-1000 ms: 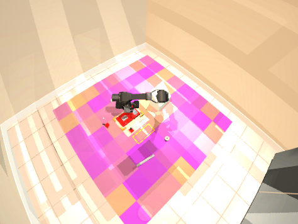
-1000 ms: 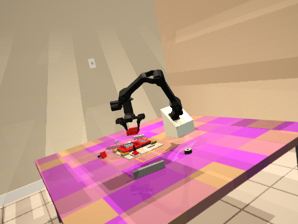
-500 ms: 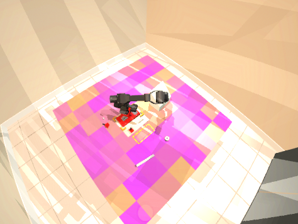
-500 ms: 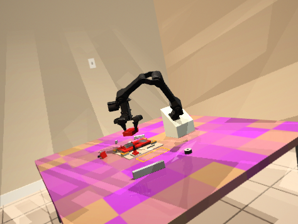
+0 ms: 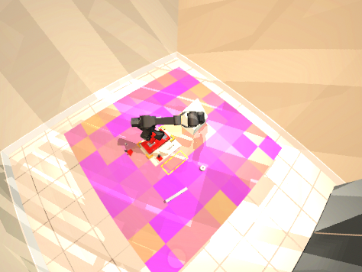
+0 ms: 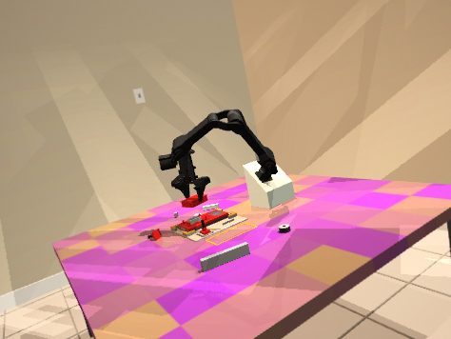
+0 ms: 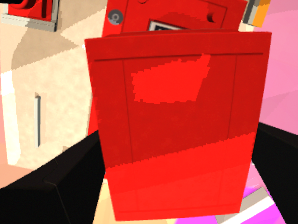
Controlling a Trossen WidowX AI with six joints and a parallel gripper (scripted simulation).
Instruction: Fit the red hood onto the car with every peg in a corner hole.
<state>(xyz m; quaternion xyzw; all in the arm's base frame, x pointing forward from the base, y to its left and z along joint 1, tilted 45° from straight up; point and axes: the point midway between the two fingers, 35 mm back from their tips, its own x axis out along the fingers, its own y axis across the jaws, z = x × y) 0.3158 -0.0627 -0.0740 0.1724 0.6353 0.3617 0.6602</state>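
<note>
My gripper tip is now 20 mm short of the grey engine block, 10 mm to the right of it and 80 mm above it. Also, from my gripper tip: jig: 10 mm behind, 30 mm to the left, 100 mm below; then red hood: 10 mm above.
</note>
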